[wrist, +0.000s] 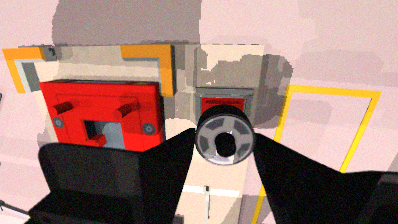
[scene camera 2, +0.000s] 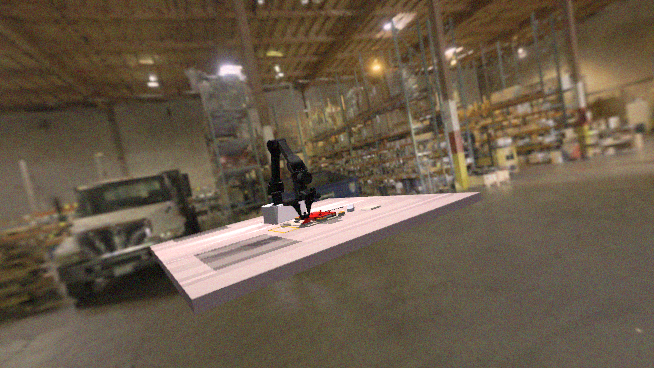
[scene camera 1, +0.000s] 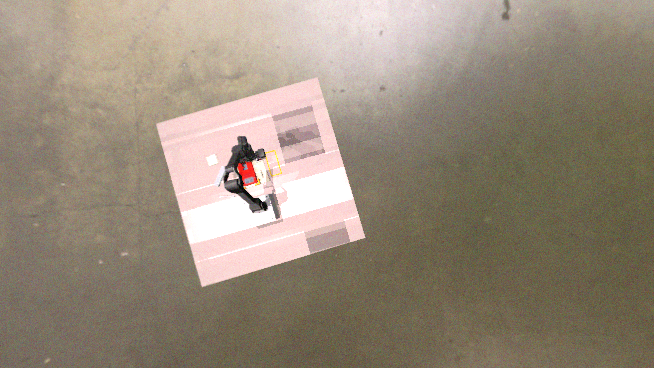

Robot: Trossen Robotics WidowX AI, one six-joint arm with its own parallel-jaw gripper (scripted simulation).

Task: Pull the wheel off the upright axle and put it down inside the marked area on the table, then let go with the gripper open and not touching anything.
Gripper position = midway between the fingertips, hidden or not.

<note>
I see my gripper [wrist: 223, 136] and a red block [wrist: 125, 114].
</note>
